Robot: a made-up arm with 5 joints.
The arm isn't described. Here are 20 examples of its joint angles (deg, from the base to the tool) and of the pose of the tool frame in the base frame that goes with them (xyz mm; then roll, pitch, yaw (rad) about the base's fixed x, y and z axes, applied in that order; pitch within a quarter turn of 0, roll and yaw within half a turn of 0).
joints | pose
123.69 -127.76 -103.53 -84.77 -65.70 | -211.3 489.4 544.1 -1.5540 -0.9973 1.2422
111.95 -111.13 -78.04 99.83 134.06 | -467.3 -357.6 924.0 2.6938 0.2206 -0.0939
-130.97 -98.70 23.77 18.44 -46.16 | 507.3 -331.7 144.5 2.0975 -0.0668 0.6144
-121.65 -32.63 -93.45 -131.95 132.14 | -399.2 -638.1 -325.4 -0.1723 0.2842 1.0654
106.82 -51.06 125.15 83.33 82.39 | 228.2 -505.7 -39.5 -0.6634 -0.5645 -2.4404
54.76 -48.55 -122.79 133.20 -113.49 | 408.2 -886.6 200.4 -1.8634 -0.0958 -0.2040
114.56 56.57 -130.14 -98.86 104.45 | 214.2 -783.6 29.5 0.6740 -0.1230 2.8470
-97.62 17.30 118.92 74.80 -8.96 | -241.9 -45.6 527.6 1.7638 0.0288 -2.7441
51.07 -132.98 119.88 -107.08 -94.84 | -236.8 -232.9 -114.2 -2.2340 0.9933 -1.4768
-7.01 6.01 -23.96 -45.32 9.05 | 387.9 -403.6 750.1 0.2203 0.5266 -0.8462
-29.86 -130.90 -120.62 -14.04 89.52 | 698.5 315.1 103.3 1.2941 -0.8743 -2.0870
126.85 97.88 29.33 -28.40 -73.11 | -557.8 -465.7 195.2 1.0187 0.2973 -2.8215
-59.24 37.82 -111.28 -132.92 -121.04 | -367.1 -836.6 187.5 -1.7112 -0.2791 -1.6921
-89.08 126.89 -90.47 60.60 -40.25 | 457.1 481.1 489.4 -0.8988 -0.8580 0.1403
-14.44 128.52 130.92 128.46 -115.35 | 502.6 -90.7 -66.5 0.2906 0.4810 -1.0531
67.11 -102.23 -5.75 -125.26 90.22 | -325.8 140.6 775.3 0.3923 0.5010 -0.0225
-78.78 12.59 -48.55 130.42 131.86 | 172.5 -856.7 636.7 1.2125 0.6837 2.9832
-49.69 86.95 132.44 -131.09 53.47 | 230.2 -403.8 -19.4 -3.0502 -0.9304 0.6790
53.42 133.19 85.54 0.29 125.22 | 395.7 -311.7 301.7 -2.5513 0.1974 1.6423
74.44 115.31 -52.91 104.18 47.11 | -409.9 424.5 41.0 0.7457 -1.2433 -0.9921
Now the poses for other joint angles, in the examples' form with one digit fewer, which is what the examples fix.
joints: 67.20 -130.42 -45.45 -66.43 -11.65
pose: -389 351 562 -0.693 -0.116 0.936
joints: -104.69 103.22 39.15 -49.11 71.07
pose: 193 -491 -131 -0.621 -1.209 -3.066
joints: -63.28 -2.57 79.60 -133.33 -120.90
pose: 547 90 199 -2.754 0.383 1.625
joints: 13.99 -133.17 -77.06 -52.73 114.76
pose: 198 350 777 2.711 0.009 -2.141
